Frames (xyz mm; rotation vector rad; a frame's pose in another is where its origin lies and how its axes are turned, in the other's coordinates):
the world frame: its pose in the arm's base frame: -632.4 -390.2 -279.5 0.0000 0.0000 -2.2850
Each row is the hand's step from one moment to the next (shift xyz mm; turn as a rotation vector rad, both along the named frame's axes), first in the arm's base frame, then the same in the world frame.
Working: the arm's base frame: its pose in the world frame: -709.1 222.3 279.5 0.0000 0.0000 2.2850

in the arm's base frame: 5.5 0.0 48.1 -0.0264 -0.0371 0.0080
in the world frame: -3.6 4.2 48.1 0.0453 0.0044 0.0080
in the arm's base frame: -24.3 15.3 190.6 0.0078 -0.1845 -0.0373
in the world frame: 4.4 -28.4 190.6 0.1343 0.1267 -0.0373
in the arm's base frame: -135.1 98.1 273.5 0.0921 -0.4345 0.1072
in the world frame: 14.4 -166.3 273.5 0.2680 0.3542 0.1072
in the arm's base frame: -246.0 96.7 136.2 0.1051 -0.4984 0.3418
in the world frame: 88.1 -249.2 136.2 0.3078 0.4059 0.3418
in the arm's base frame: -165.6 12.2 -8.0 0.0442 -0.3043 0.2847
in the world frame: 99.3 -133.1 -8.0 0.2010 0.2327 0.2847
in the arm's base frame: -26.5 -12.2 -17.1 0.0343 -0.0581 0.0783
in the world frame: 26.6 -12.0 -17.1 0.0214 0.0640 0.0783
